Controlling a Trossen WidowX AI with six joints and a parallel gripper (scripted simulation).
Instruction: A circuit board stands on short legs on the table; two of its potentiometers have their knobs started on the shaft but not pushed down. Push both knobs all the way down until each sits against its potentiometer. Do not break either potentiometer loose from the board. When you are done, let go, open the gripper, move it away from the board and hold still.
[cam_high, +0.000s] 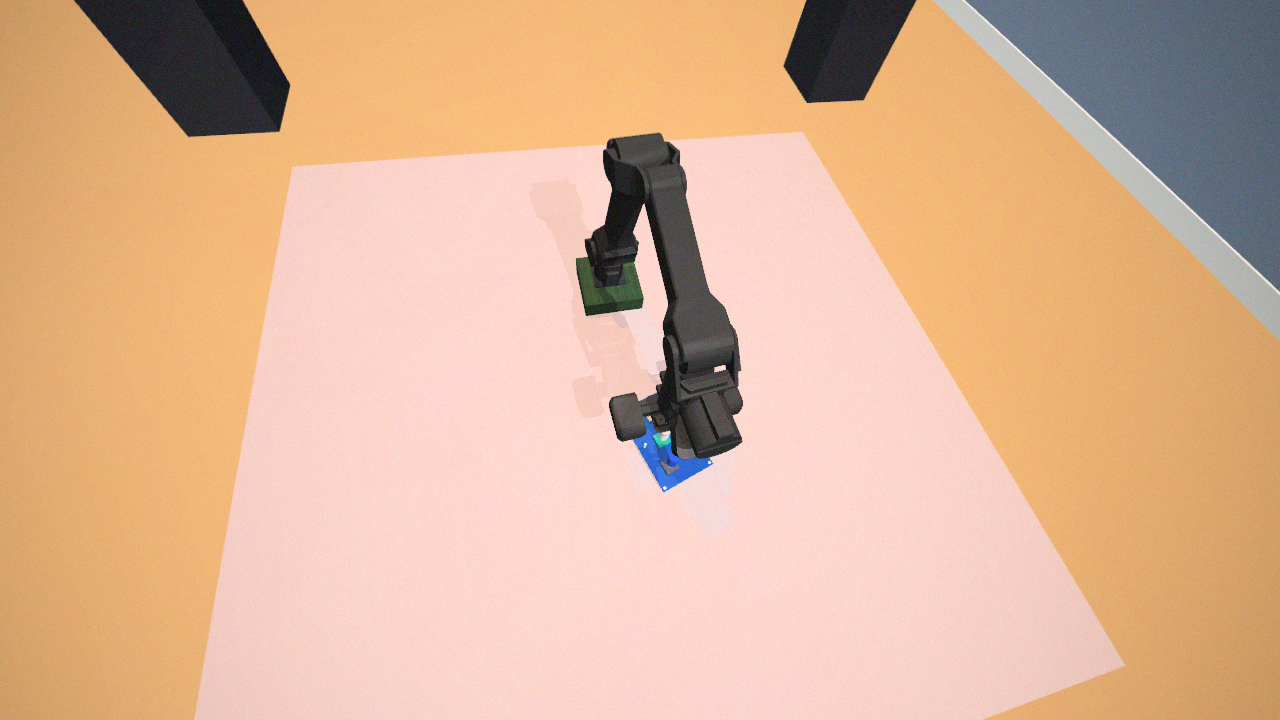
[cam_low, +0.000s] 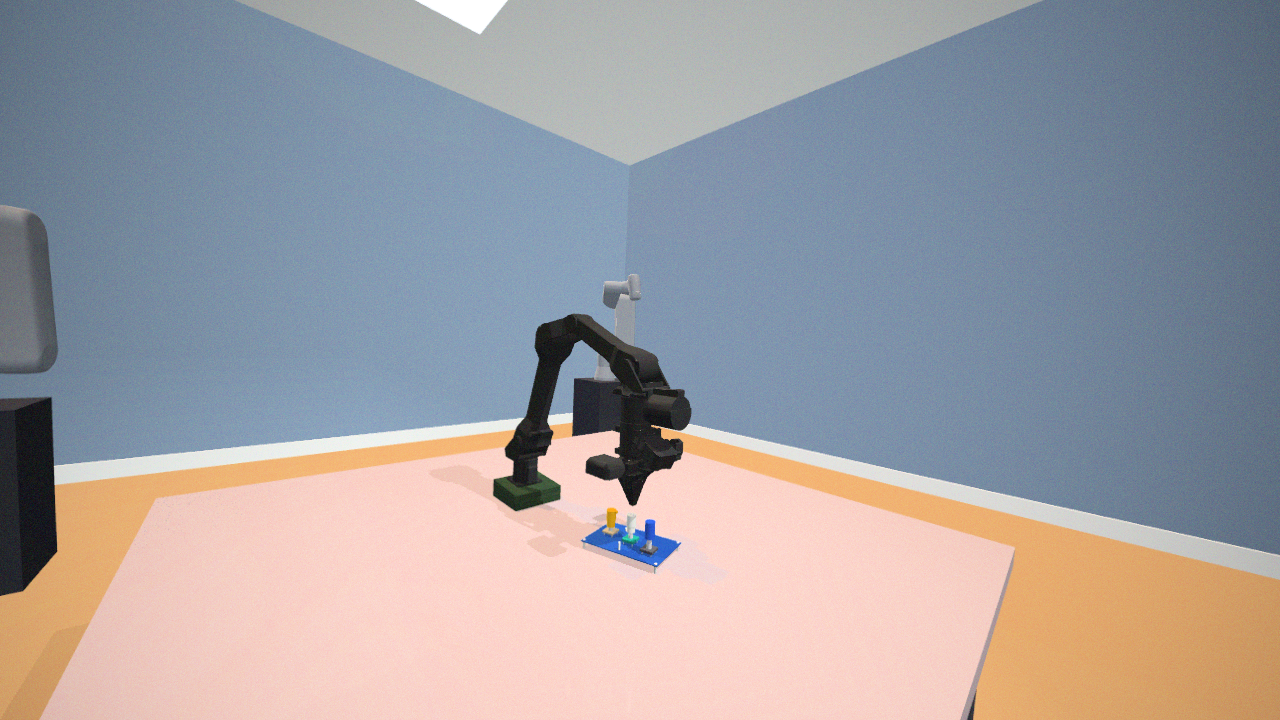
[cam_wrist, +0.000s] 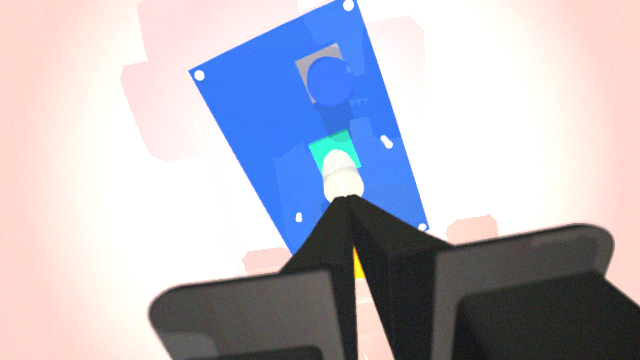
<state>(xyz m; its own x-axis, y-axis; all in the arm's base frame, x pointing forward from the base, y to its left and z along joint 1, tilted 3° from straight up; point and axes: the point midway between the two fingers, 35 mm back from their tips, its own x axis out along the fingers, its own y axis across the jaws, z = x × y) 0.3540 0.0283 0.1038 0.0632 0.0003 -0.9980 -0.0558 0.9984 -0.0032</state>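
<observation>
Right now the white knob is 30 mm below my gripper tip. Round my gripper tip: orange knob (50 mm behind, 40 mm below, 10 mm to the right).
</observation>
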